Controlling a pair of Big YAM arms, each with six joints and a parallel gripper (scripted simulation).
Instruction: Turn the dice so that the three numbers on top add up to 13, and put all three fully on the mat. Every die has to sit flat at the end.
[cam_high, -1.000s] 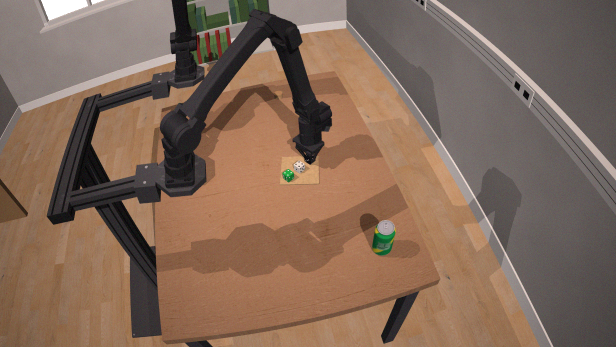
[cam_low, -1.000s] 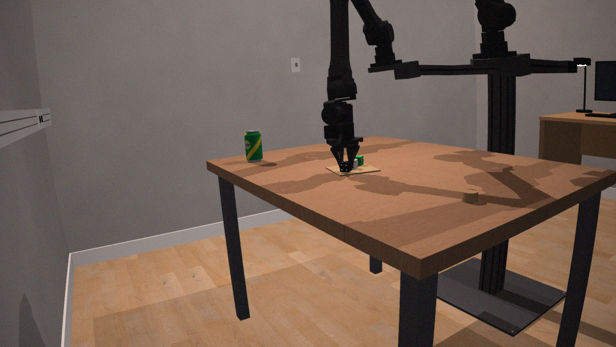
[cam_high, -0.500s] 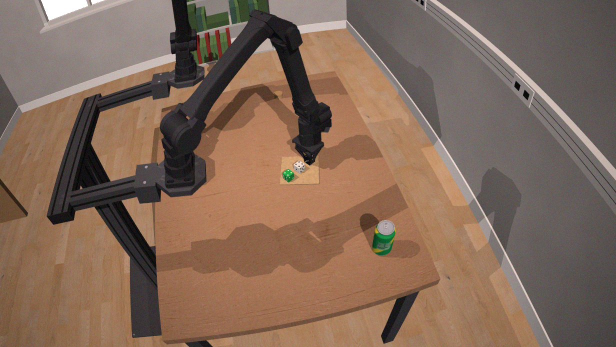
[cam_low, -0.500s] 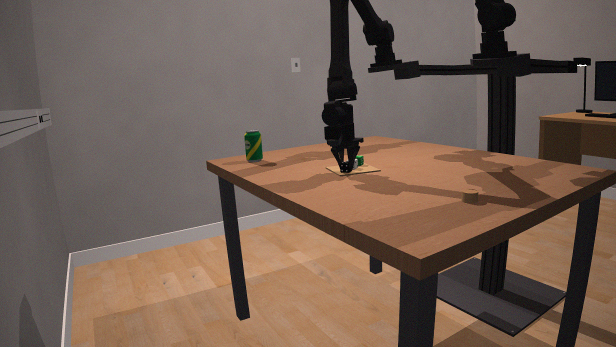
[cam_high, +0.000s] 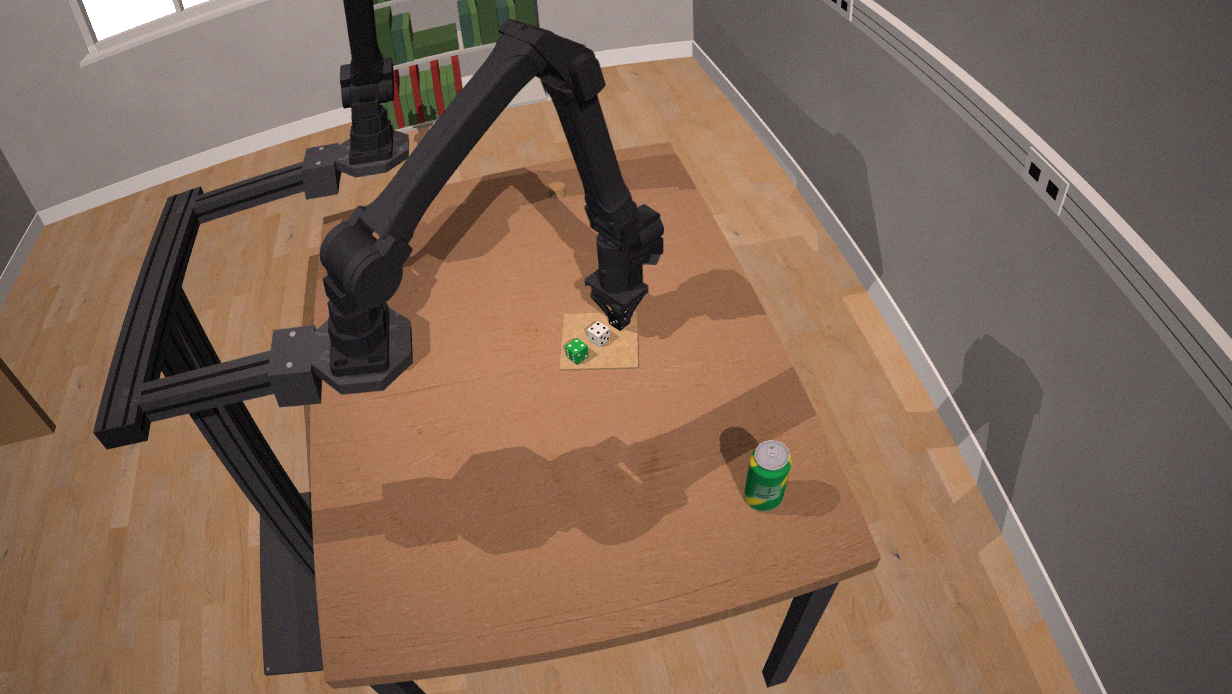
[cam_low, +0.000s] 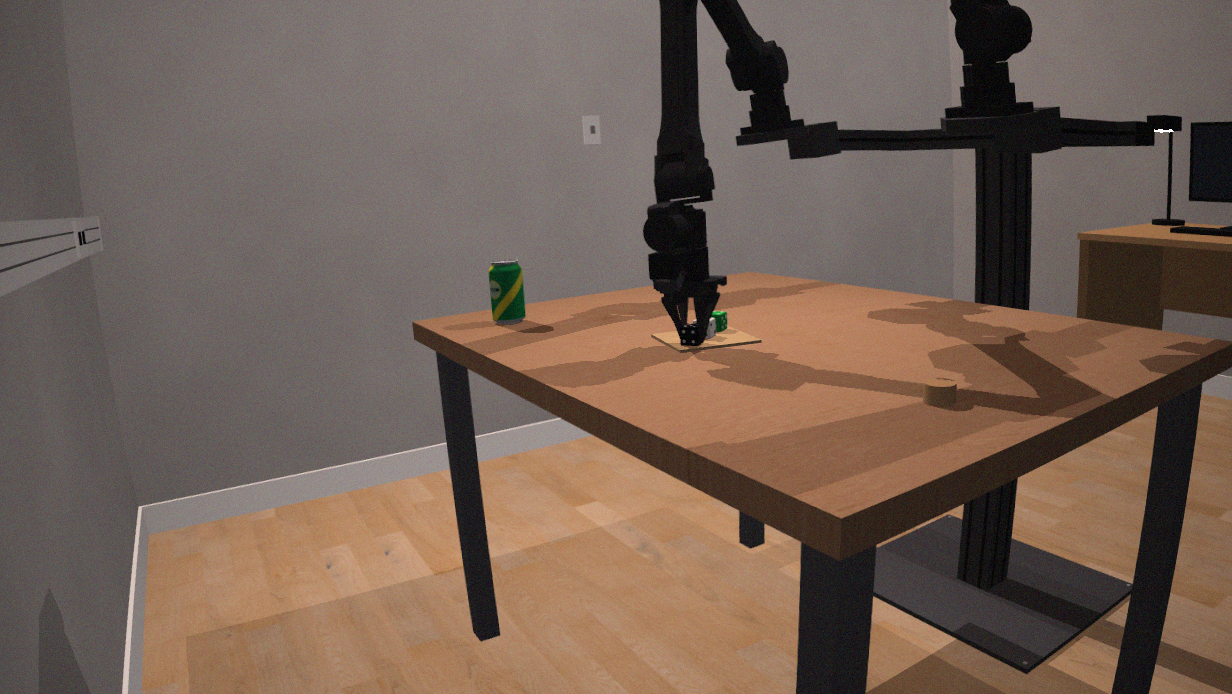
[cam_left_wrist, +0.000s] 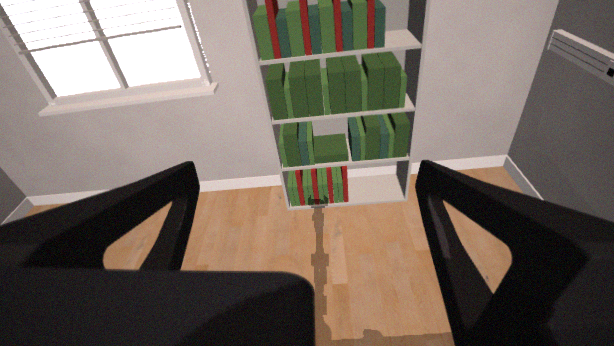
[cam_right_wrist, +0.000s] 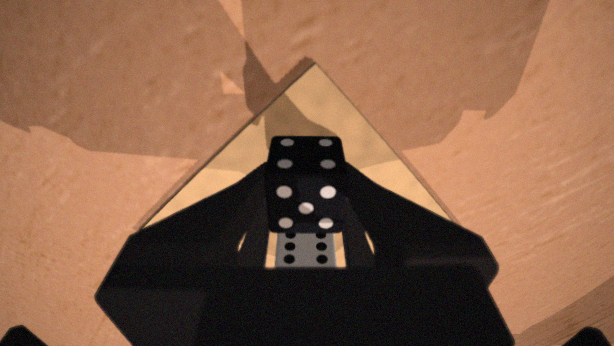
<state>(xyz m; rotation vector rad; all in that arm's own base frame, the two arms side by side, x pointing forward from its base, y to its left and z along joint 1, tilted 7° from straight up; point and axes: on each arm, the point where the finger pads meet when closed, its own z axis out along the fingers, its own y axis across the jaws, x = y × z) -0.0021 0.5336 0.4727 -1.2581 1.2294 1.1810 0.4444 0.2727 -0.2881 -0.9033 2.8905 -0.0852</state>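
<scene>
My right gripper is now 40 mm past the mat, 30 mm to the left of it and 20 mm above it. From my right hand the other things lie so: green die (90 mm behind, 60 mm to the right); then small wooden cylinder (40 mm behind, 460 mm to the left, 10 mm below).
</scene>
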